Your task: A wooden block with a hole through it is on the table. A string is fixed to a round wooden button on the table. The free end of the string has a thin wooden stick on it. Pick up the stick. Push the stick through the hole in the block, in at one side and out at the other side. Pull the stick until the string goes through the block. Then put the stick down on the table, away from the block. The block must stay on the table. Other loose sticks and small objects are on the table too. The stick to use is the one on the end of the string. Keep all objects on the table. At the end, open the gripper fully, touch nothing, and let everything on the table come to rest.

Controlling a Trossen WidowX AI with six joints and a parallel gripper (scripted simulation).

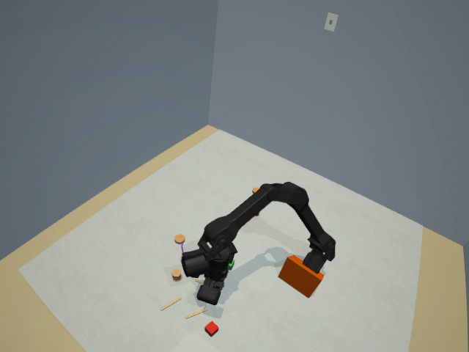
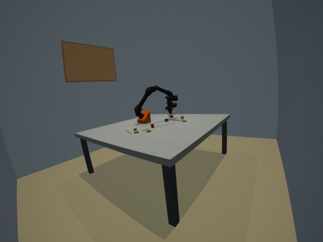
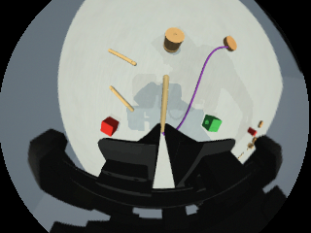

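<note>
Now: the thin wooden stick 10 mm to the left of my gripper tip and 10 mm ahead of it. From my gripper tip the other things lie so: red cube 100 mm to the left, 80 mm behind, 40 mm below; red cylinder 410 mm to the right, 130 mm ahead, 40 mm below; green block 120 mm to the right, 40 mm below, 40 mm ahead.
</note>
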